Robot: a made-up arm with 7 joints. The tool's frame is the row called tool.
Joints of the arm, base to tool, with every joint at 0 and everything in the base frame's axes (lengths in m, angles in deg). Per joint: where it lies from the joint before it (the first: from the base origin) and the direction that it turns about. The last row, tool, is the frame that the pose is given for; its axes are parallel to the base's.
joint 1: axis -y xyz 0 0.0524 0
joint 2: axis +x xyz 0 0.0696 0
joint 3: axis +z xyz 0 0 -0.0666
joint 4: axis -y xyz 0 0 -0.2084
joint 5: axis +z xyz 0 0 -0.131
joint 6: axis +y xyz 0 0 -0.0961
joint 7: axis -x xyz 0 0 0
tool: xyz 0 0 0
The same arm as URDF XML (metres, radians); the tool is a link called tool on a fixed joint. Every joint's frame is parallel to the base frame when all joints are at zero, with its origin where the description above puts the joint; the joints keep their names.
<robot name="arm">
<joint name="tool_fixed" type="fixed"><parent link="link7"/><child link="tool"/><origin xyz="0 0 0"/></joint>
<joint name="joint 7" type="continuous"><parent link="link6"/><child link="link7"/><origin xyz="0 0 0"/><axis xyz="-1 0 0"/></joint>
<joint name="joint 6" type="continuous"><parent link="link5"/><child link="link6"/><origin xyz="0 0 -0.0961"/><axis xyz="0 1 0"/></joint>
<joint name="joint 5" type="continuous"><parent link="link4"/><child link="link5"/><origin xyz="0 0 -0.131"/><axis xyz="0 0 1"/></joint>
<joint name="joint 4" type="continuous"><parent link="link3"/><child link="link4"/><origin xyz="0 0 -0.2084"/><axis xyz="0 -1 0"/></joint>
<joint name="joint 3" type="continuous"><parent link="link2"/><child link="link3"/><origin xyz="0 0 -0.0666"/><axis xyz="0 0 1"/></joint>
<joint name="joint 2" type="continuous"><parent link="link1"/><child link="link2"/><origin xyz="0 0.0696 0"/><axis xyz="1 0 0"/></joint>
<joint name="joint 1" type="continuous"><parent link="base"/><child link="link1"/><origin xyz="0 0.0524 0"/><axis xyz="0 -1 0"/></joint>
<link name="base"/>
<link name="link1"/>
<link name="link2"/>
<link name="link3"/>
<link name="link4"/>
<link name="link5"/>
<link name="link6"/>
<link name="link7"/>
<link name="tool"/>
</robot>

